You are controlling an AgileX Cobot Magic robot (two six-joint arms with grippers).
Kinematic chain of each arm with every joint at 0, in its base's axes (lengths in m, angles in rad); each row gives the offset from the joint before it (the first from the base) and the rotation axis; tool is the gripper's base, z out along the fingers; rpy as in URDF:
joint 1: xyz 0 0 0.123 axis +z
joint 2: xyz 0 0 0 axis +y
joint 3: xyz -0.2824 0 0.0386 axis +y
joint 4: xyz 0.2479 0 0.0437 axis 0.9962 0 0.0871
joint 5: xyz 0 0 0 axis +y
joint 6: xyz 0.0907 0 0.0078 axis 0.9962 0 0.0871
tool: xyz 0 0 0 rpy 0 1.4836 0
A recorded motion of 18 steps. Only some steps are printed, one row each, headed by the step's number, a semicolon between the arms.
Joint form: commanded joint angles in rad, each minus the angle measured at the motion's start. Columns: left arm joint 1, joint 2, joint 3, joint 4, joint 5, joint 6; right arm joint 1, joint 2, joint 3, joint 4, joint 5, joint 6.
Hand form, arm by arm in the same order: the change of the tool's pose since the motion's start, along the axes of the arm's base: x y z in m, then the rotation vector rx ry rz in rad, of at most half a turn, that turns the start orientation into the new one. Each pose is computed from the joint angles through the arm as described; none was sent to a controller.
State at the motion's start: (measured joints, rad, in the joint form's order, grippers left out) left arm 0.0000 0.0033 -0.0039 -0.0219 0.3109 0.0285; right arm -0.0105 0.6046 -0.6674 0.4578 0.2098 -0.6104
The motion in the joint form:
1: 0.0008 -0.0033 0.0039 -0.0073 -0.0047 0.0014; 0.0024 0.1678 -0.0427 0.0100 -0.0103 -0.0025
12: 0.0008 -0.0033 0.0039 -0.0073 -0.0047 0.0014; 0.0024 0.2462 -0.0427 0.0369 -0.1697 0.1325
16: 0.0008 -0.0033 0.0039 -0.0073 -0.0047 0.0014; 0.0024 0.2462 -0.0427 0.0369 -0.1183 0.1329
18: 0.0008 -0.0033 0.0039 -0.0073 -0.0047 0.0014; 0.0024 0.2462 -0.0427 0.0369 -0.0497 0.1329
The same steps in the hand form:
1: 0.0000 -0.0001 -0.0007 -0.0059 -0.0041 0.0000; 0.0395 -0.0003 -0.0089 0.0090 0.1156 -0.0011
12: 0.0000 -0.0001 -0.0007 -0.0059 -0.0041 0.0000; 0.0601 -0.0068 -0.0097 0.1731 0.0582 -0.0817
16: 0.0000 -0.0001 -0.0007 -0.0059 -0.0041 0.0000; 0.0596 -0.0046 -0.0138 0.1726 0.1055 -0.0613
18: 0.0000 -0.0001 -0.0007 -0.0059 -0.0041 0.0000; 0.0585 -0.0017 -0.0192 0.1713 0.1685 -0.0340

